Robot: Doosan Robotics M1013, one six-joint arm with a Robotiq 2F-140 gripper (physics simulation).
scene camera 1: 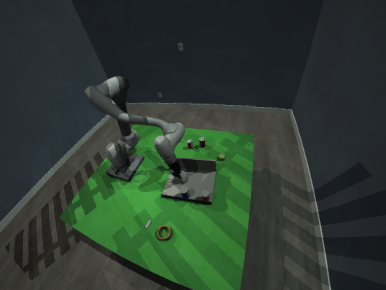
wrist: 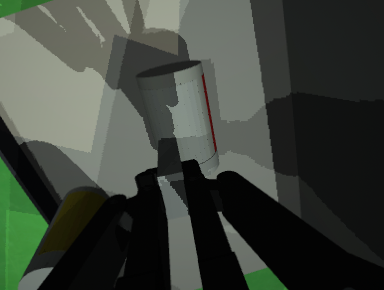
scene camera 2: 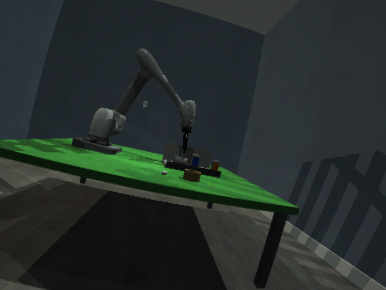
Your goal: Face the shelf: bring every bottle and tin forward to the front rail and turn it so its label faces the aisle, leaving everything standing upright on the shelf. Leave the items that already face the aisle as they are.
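Frame: origin at the arm's base, x left, y back, z up, level; millimetres.
Seen in the pictures: gripper, fingertip midpoint: (scene camera 1: 181, 178) (wrist: 170, 154) (scene camera 2: 183, 157); arm's base, link origin: (scene camera 1: 122, 164) (scene camera 2: 97, 142).
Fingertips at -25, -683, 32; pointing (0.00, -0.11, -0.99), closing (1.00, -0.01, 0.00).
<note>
Pixels of each thing's middle, then the offset from my fingertips to it, as dx, dy, dz. "spot": a spot on its surface instead. Level surfaces: height alone.
- grey shelf tray, body centre: (wrist: 189, 211) (scene camera 2: 191, 159) (scene camera 1: 188, 179) +5, -64, +1
- white can with a thin red stripe, body centre: (wrist: 180, 121) (scene camera 2: 180, 160) +15, +17, -28
- blue can, surface spot: (scene camera 2: 195, 161) (scene camera 1: 183, 195) spot: -142, -74, +4
- orange can, body centre: (scene camera 2: 214, 166) (scene camera 1: 205, 196) -100, -236, -9
- can with a yellow band, surface spot: (wrist: 75, 220) spot: -101, -47, +0
- green table, surface height: dz -77
- tray's raised back panel, surface spot: (scene camera 1: 200, 166) spot: +152, -124, -1
- small yellow block, body centre: (scene camera 1: 221, 157) +331, -279, -58
- brown ring, body centre: (scene camera 2: 192, 175) (scene camera 1: 164, 232) -424, -21, -52
- small white piece, body centre: (scene camera 2: 164, 172) (scene camera 1: 148, 224) -407, +134, -71
The grey shelf tray (scene camera 1: 204, 181) has a dark front rail (scene camera 2: 205, 171). A white can with a thin red stripe (scene camera 2: 181, 160) (wrist: 187, 115) appears to lie on its side on the tray. My gripper (scene camera 1: 179, 176) (scene camera 2: 185, 151) (wrist: 170, 154) is shut and empty, above the can, its tips overlapping one end in the wrist view; contact is unclear. A blue can (scene camera 1: 185, 194) (scene camera 2: 195, 161) stands upright near the front rail, and an orange can (scene camera 1: 205, 197) (scene camera 2: 215, 165) stands to its right. A can with a yellow band (wrist: 75, 220) shows at lower left, partly hidden by a finger.
Two red and white cans (scene camera 1: 190, 144) (scene camera 1: 202, 142) stand on the green table (scene camera 1: 120, 200) behind the tray's raised back panel (scene camera 1: 200, 166). A small yellow block (scene camera 1: 221, 157) lies at the back right. A brown ring (scene camera 1: 158, 233) (scene camera 2: 192, 175) and a small white piece (scene camera 1: 148, 224) (scene camera 2: 164, 172) lie in front.
</note>
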